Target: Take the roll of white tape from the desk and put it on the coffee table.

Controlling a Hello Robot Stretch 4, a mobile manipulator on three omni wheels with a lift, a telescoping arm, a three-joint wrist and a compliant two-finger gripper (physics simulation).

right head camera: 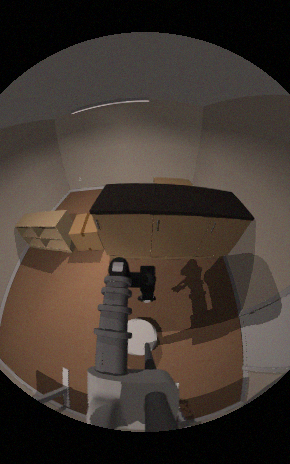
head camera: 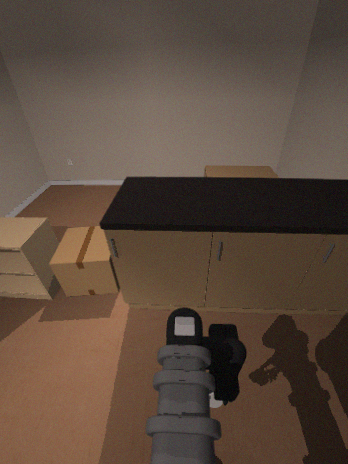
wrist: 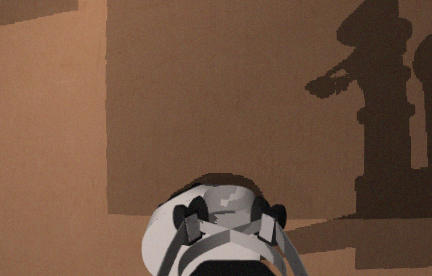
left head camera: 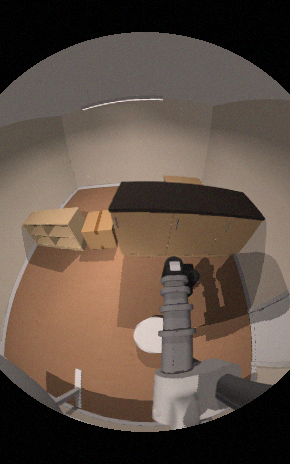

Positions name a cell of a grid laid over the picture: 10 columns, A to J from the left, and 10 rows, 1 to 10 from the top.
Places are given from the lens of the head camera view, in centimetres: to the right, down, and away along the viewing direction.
cardboard box (head camera: C6): -70, 24, 161
low wooden coffee table (head camera: G4): 48, -80, 281
The marked spots on the low wooden coffee table and the cardboard box are 198 cm apart.
